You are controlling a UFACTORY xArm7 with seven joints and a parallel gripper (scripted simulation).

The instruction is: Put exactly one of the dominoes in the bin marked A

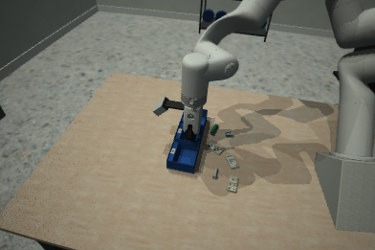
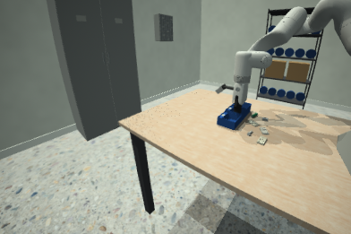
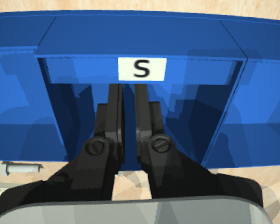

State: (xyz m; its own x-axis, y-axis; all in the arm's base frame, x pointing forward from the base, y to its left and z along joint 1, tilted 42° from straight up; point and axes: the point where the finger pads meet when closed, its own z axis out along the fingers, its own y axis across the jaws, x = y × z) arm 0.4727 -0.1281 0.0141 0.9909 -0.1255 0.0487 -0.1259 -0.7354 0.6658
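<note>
Right now my hand is 10 mm to the left of the blue bin, 10 mm short of it and 10 mm above it. Round my hand: grey bolt: 130 mm to the left, 80 mm behind, 30 mm below; then green battery: 80 mm behind, 60 mm to the right, 30 mm below; then white domino: 160 mm to the left, 130 mm behind, 30 mm below.
</note>
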